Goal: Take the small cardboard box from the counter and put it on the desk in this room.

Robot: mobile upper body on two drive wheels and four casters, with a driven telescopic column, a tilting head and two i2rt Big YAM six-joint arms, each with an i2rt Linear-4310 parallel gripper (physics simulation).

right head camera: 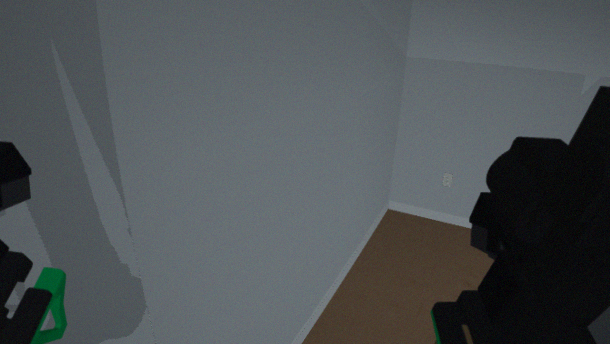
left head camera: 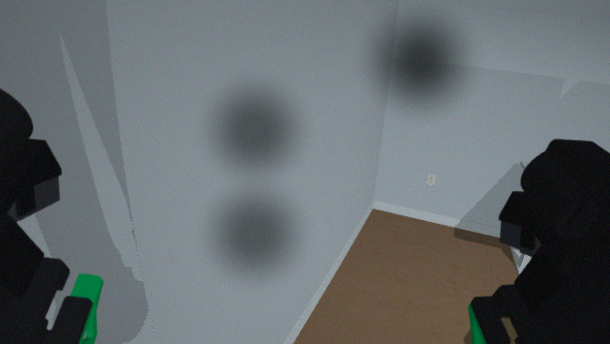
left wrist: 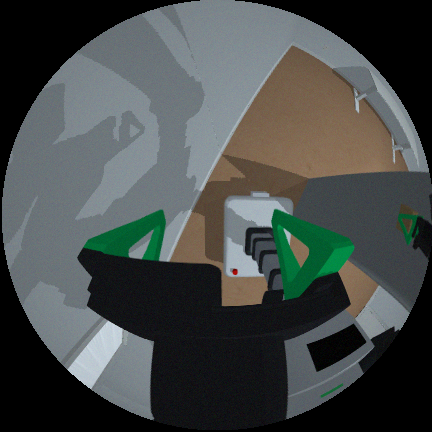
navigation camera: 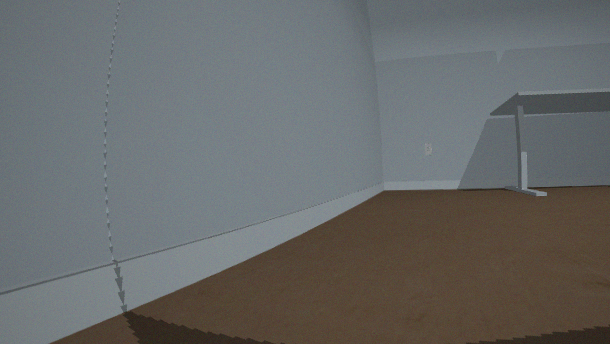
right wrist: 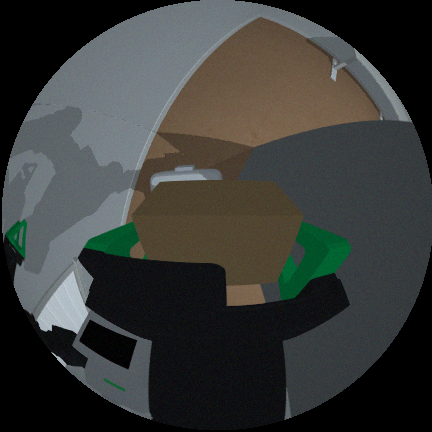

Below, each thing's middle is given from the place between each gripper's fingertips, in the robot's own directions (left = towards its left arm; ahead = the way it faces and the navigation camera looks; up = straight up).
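Scene:
The small brown cardboard box (right wrist: 248,227) is 2 cm above my right hand. Counted from my left hand instead, the box is 10 mm below, 10 mm behind and 460 mm to the right.

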